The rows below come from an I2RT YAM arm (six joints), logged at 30 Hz.
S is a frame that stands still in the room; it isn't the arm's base.
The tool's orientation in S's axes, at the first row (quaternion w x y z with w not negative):
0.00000 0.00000 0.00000 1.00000
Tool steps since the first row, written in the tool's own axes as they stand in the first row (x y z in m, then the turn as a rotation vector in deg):
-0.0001 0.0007 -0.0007 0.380 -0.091 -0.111
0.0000 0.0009 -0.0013 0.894 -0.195 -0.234
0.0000 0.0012 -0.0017 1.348 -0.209 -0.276
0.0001 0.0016 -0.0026 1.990 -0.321 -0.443
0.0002 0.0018 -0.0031 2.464 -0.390 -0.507
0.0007 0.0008 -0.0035 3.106 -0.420 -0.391
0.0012 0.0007 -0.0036 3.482 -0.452 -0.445
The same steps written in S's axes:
0.0001 -0.0007 -0.0007 -0.380 0.091 -0.111
0.0000 -0.0009 -0.0013 -0.894 0.195 -0.234
0.0000 -0.0012 -0.0017 -1.348 0.209 -0.276
-0.0001 -0.0016 -0.0026 -1.990 0.321 -0.443
-0.0002 -0.0018 -0.0031 -2.464 0.390 -0.507
-0.0007 -0.0008 -0.0035 -3.106 0.420 -0.391
-0.0012 -0.0007 -0.0036 -3.482 0.452 -0.445

